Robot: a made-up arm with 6 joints. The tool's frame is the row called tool. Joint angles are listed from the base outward. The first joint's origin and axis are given. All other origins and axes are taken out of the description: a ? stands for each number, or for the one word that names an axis. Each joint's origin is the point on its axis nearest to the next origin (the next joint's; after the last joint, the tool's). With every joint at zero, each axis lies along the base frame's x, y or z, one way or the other. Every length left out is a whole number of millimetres.
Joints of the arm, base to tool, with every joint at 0 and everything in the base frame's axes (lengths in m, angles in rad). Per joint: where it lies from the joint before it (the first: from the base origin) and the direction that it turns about. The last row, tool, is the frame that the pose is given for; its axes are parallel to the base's.
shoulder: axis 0 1 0 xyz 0 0.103 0.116
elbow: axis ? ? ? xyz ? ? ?
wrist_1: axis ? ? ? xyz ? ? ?
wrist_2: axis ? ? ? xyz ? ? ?
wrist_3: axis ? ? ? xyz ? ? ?
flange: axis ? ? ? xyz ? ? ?
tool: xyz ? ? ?
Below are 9 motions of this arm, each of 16 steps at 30 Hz.
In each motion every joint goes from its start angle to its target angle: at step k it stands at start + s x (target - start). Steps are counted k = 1, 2, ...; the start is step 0. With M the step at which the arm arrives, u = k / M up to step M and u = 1 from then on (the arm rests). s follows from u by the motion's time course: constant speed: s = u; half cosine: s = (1 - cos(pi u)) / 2; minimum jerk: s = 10 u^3 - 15 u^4 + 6 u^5.
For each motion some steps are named. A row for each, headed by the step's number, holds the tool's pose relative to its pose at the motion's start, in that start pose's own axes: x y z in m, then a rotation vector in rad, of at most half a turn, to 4 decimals.
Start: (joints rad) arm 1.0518 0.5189 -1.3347 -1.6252 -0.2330 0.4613
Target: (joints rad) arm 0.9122 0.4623 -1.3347 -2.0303 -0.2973 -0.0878
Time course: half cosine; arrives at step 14
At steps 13, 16:
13: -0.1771 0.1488 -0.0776 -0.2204 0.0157 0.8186
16: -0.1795 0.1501 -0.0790 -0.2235 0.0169 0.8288

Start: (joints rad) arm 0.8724 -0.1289 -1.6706 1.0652 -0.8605 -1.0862
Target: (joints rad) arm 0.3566 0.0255 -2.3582 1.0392 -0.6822 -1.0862
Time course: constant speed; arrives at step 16
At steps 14, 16:
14: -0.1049 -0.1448 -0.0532 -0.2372 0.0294 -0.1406
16: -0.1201 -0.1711 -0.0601 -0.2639 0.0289 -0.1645

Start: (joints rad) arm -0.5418 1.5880 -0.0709 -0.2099 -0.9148 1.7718
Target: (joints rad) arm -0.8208 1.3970 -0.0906 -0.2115 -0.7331 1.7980
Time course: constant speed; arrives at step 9
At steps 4, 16:
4: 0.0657 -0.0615 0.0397 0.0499 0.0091 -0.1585
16: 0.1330 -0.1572 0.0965 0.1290 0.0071 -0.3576

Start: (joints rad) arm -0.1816 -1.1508 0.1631 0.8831 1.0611 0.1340
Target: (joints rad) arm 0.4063 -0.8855 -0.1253 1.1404 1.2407 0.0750
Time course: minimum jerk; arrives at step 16
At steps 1, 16:
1: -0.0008 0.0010 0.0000 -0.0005 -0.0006 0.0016
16: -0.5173 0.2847 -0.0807 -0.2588 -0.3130 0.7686

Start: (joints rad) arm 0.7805 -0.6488 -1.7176 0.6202 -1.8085 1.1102
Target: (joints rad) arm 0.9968 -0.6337 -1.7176 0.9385 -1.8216 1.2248
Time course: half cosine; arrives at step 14
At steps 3, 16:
3: 0.0041 -0.0008 0.0032 0.0069 0.0525 -0.0114
16: 0.0489 -0.0090 0.0255 0.0532 0.4815 -0.1204

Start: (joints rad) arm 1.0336 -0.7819 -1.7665 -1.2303 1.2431 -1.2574
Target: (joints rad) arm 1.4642 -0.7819 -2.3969 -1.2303 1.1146 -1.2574
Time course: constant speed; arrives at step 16
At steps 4, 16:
4: -0.0820 -0.0251 -0.0416 0.0886 0.0206 -0.2388
16: -0.3168 0.0268 -0.1379 0.3023 -0.0095 -0.9651

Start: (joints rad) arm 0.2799 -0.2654 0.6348 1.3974 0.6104 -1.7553
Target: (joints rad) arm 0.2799 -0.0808 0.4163 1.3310 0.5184 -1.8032
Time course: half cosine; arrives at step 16
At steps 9, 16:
9: 0.1059 0.0826 -0.0868 0.1405 -0.0034 0.2035
16: 0.1710 0.1521 -0.1370 0.2313 -0.0045 0.3431

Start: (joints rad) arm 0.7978 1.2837 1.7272 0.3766 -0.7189 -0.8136
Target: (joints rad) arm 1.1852 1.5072 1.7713 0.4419 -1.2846 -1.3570
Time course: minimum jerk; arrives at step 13
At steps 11, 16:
11: -0.3032 -0.0819 -0.3323 0.7696 -0.1177 0.3481
16: -0.3116 -0.0799 -0.3409 0.7908 -0.1299 0.3603

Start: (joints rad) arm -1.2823 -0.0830 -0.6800 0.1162 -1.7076 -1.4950
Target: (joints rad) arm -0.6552 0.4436 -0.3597 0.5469 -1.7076 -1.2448
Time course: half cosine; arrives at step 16
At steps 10, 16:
10: 0.0620 -0.1256 0.1642 0.1644 0.0256 -0.3802
16: 0.1230 -0.2174 0.2075 0.2325 0.0802 -0.4983

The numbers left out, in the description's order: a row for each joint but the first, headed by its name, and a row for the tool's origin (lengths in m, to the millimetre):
elbow: axis 0 0 1, xyz 0.319 0 0.179
wrist_1: axis 0 -1 0, xyz -0.012 -0.377 0
wrist_2: axis 0 0 -1, xyz 0.278 0 -0.024
wrist_3: axis 0 -1 0, xyz 0.026 0.196 0
flange: axis 0 0 -1, xyz 0.372 0 0.038
tool: xyz 0.044 0.028 0

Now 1 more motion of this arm.
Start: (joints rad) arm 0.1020 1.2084 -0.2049 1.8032 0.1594 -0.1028
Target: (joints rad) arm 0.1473 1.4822 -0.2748 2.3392 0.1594 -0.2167
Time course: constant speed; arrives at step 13
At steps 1, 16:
1: -0.0034 -0.0004 -0.0022 -0.0094 -0.0018 -0.0100
16: -0.0671 -0.0227 -0.0076 -0.1073 -0.0408 -0.1327

